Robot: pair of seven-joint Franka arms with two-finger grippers.
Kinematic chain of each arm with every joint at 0, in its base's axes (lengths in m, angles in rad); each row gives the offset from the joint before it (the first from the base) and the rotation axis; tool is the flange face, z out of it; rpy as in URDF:
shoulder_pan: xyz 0 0 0.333 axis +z
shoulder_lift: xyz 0 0 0 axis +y
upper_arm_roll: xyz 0 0 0.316 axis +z
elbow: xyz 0.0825 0 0 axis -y
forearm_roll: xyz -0.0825 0 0.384 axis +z
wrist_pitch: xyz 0 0 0 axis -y
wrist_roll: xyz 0.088 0 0 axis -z
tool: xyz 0 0 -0.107 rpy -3.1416 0 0
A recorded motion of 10 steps. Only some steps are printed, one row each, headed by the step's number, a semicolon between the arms.
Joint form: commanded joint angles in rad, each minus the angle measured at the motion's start. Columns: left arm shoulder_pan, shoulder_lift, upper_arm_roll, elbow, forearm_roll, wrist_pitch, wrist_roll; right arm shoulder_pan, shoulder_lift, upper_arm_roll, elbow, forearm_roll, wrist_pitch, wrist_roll.
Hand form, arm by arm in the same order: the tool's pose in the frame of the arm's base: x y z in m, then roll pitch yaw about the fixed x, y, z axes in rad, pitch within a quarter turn. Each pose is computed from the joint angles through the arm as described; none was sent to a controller.
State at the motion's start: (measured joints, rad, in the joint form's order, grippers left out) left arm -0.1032 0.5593 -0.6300 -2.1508 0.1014 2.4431 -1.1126; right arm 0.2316 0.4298 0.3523 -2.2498 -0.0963 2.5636 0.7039
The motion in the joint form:
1: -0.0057 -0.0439 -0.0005 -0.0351 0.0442 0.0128 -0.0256; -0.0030 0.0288 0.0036 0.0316 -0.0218 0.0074 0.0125
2: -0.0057 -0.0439 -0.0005 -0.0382 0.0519 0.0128 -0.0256; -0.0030 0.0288 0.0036 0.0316 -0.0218 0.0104 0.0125
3: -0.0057 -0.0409 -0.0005 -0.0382 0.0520 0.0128 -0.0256; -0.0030 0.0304 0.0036 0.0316 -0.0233 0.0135 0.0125
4: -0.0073 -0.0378 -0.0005 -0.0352 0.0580 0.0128 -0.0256; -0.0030 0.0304 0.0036 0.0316 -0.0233 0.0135 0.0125
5: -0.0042 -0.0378 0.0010 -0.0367 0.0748 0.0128 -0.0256; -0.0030 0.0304 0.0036 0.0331 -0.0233 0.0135 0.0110
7: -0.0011 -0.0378 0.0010 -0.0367 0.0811 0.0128 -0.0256; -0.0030 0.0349 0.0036 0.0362 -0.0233 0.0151 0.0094
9: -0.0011 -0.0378 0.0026 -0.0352 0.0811 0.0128 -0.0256; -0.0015 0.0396 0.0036 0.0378 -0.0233 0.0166 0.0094
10: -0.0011 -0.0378 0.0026 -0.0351 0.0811 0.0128 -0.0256; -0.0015 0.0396 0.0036 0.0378 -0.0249 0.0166 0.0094
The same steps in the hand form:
1: 0.3937 -0.3735 0.1827 -3.1206 0.2519 0.3233; 0.4463 0.3053 0.1736 -3.1112 0.1154 -0.0563
2: 0.3925 -0.3729 0.1817 -3.1176 0.2492 0.3168; 0.4466 0.3055 0.1738 -3.1092 0.1131 -0.0564
3: 0.3921 -0.3729 0.1804 -3.1163 0.2519 0.3171; 0.4466 0.3057 0.1733 -3.1081 0.1118 -0.0553
4: 0.3922 -0.3740 0.1800 -3.1170 0.2498 0.3112; 0.4466 0.3057 0.1733 -3.1081 0.1118 -0.0553
5: 0.3932 -0.3719 0.1793 -3.1140 0.2410 0.3019; 0.4472 0.3059 0.1738 -3.1071 0.1105 -0.0539
7: 0.3944 -0.3707 0.1793 -3.1135 0.2375 0.2999; 0.4478 0.3064 0.1726 -3.1054 0.1110 -0.0528
9: 0.3955 -0.3702 0.1795 -3.1140 0.2363 0.3016; 0.4474 0.3073 0.1709 -3.1048 0.1131 -0.0516
10: 0.3955 -0.3703 0.1796 -3.1141 0.2363 0.3017; 0.4473 0.3073 0.1709 -3.1053 0.1125 -0.0503

